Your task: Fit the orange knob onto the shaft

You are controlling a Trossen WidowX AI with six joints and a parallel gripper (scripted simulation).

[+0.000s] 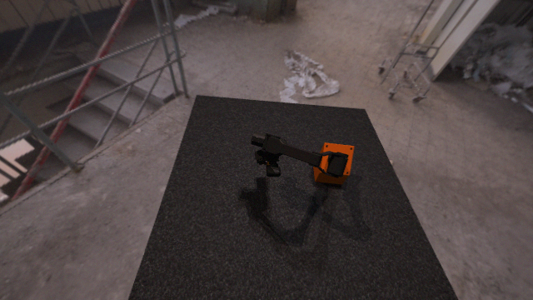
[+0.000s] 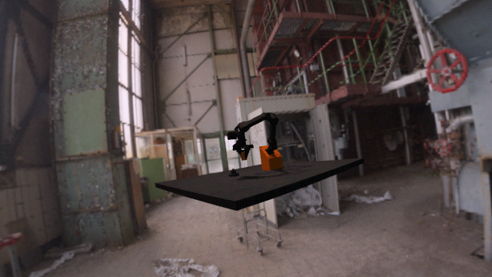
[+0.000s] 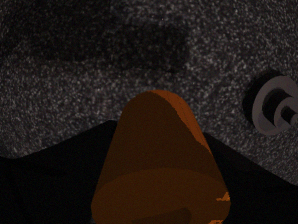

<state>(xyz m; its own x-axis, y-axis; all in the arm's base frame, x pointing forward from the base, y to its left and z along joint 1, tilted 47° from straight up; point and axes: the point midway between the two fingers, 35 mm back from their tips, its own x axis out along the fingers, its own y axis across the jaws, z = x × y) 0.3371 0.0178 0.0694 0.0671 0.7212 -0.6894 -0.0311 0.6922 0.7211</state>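
Right now the pedestal is 16 cm to the right of my gripper tip and 10 cm below it. From my gripper tip the other things lie so: orange knob: 2 cm above.
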